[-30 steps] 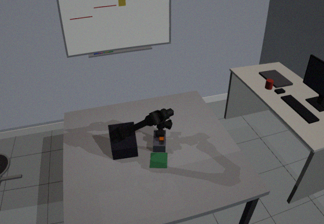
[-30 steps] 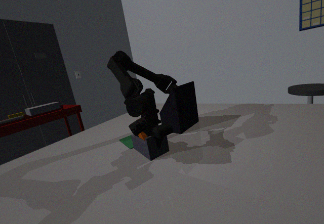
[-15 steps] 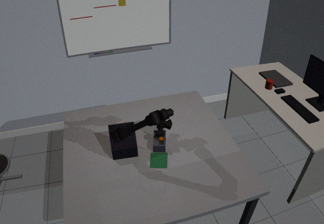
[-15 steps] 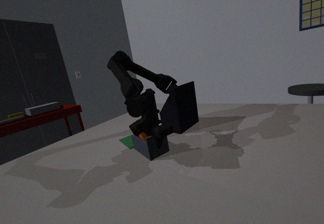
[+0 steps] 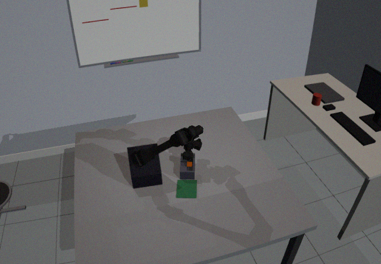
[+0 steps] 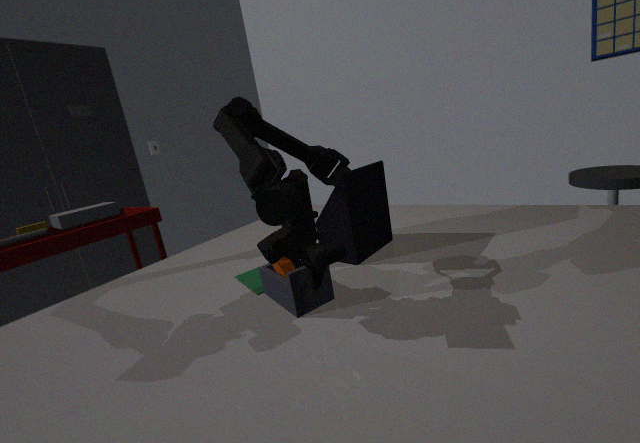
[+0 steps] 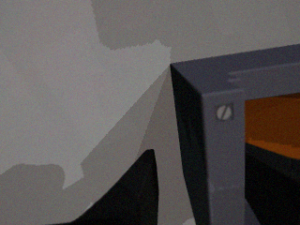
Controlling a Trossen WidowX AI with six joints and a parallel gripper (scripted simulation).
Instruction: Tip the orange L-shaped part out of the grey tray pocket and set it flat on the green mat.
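My gripper tip is now 1 cm past the orange L-shaped part, 5 cm to the left of it and 1 cm above it. Also, from my gripper tip: green mat (4 cm behind, 23 cm to the right, 6 cm below).
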